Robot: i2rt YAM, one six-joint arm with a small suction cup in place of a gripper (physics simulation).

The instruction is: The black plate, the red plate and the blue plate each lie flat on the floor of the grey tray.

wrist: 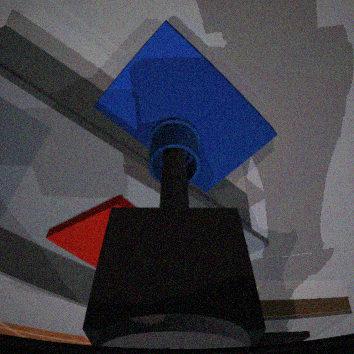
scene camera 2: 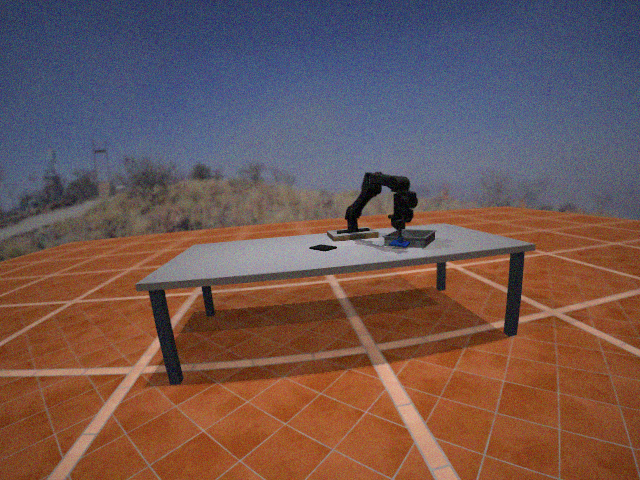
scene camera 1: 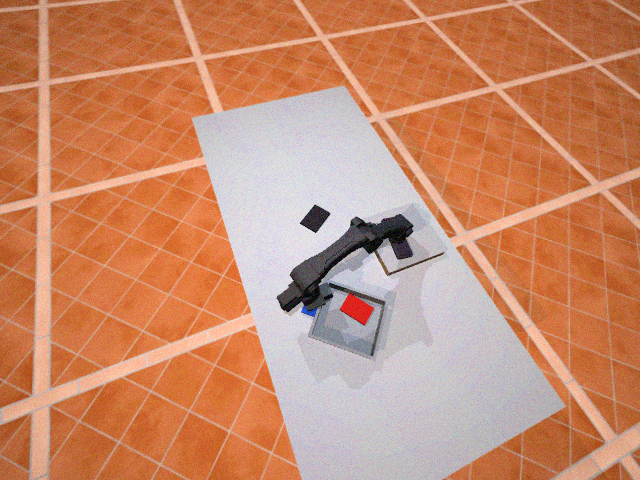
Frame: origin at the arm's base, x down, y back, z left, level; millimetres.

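Seen in the pictures: hand at its tool point: [wrist: 174, 133] [scene camera 2: 400, 243]; arm's base at its link origin: [scene camera 2: 353, 231] [scene camera 1: 396, 237].
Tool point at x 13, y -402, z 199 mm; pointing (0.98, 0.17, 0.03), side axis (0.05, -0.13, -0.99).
Offsets run from my tool point to a thing's top centre.
The grey tray @(dx -31, dy +103, dz +82 mm) [scene camera 1: 341, 347] [scene camera 2: 422, 240] [wrist: 45, 70] stands on the table. The red plate @(dx +5, dy +147, dz +50 mm) [scene camera 1: 357, 308] [wrist: 87, 235] lies inside it and looks flat on its floor. The blue plate @(dx -15, dy -15, dz -6 mm) [scene camera 1: 309, 311] [scene camera 2: 399, 242] [wrist: 200, 95] hangs from my suction cup [scene camera 2: 400, 236] [wrist: 174, 137] at the tray's left side in scene camera 1. In the wrist view it overlaps the tray's wall; I cannot tell if they touch. The arm hides the cup and part of the blue plate in scene camera 1. The black plate @(dx +9, dy +91, dz -387 mm) [scene camera 1: 315, 218] [scene camera 2: 323, 248] lies flat on the table, outside the tray.
The arm's base stands on a board with a brown edge [scene camera 1: 416, 262] [scene camera 2: 356, 236] [wrist: 310, 306], beyond the tray from the blue plate. The white table's left edge [scene camera 1: 242, 279] runs near the blue plate. Arm shadows fall across the tray and table.
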